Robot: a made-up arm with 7 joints. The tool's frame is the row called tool.
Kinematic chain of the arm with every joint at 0, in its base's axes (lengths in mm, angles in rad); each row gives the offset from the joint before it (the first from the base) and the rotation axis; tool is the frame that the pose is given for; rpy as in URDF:
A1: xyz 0 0 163 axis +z
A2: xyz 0 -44 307 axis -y
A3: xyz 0 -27 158 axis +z
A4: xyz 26 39 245 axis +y
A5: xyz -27 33 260 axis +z
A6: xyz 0 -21 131 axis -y
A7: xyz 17 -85 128 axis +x
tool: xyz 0 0 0 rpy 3.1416 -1.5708 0
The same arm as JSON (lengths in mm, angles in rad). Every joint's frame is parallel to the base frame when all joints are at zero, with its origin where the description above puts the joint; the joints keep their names.
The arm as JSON. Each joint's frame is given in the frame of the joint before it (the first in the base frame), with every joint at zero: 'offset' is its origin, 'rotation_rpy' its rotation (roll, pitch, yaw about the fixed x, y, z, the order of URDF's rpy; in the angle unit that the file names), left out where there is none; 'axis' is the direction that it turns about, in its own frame. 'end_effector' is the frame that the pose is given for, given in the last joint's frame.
{"length_unit": "mm", "angle_unit": "rad", "chain": [{"id": "A1", "offset": [0.0, 0.0, 163.0], "axis": [0.0, 0.0, 1.0]}, {"id": "A2", "offset": [0.0, -44.0, 307.0], "axis": [0.0, -1.0, 0.0]}, {"id": "A3", "offset": [0.0, -27.0, 158.0], "axis": [0.0, 0.0, 1.0]}, {"id": "A4", "offset": [26.0, 39.0, 245.0], "axis": [0.0, 1.0, 0.0]}, {"id": "A5", "offset": [-27.0, 33.0, 260.0], "axis": [0.0, 0.0, 1.0]}, {"id": "A6", "offset": [0.0, -21.0, 131.0], "axis": [0.0, -1.0, 0.0]}, {"id": "A7", "offset": [17.0, -85.0, 128.0], "axis": [1.0, 0.0, 0.0]}], "end_effector": {"offset": [0.0, 0.0, 0.0], "rotation_rpy": [-3.1416, -1.5708, 0.0]}}
